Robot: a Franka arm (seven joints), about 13 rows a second.
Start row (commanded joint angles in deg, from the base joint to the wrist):
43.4, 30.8, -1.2, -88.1, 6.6, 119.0, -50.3
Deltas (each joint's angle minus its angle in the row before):
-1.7, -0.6, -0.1, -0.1, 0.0, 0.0, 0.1
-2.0, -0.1, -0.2, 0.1, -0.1, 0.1, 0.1
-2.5, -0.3, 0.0, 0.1, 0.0, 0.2, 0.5
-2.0, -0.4, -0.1, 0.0, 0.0, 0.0, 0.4
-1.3, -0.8, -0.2, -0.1, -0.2, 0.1, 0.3
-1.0, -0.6, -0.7, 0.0, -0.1, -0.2, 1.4
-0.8, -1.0, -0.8, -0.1, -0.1, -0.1, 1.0
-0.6, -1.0, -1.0, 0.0, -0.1, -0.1, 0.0
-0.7, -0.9, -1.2, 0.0, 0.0, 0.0, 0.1
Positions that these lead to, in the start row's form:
41.7, 30.2, -1.3, -88.2, 6.6, 119.0, -50.2
39.7, 30.1, -1.5, -88.1, 6.5, 119.1, -50.1
37.2, 29.8, -1.5, -88.0, 6.5, 119.3, -49.6
35.2, 29.4, -1.6, -88.0, 6.5, 119.3, -49.2
33.9, 28.6, -1.8, -88.1, 6.3, 119.4, -48.9
32.9, 28.0, -2.5, -88.1, 6.2, 119.2, -47.5
32.1, 27.0, -3.3, -88.2, 6.1, 119.1, -46.5
31.5, 26.0, -4.3, -88.2, 6.0, 119.0, -46.5
30.8, 25.1, -5.5, -88.2, 6.0, 119.0, -46.4

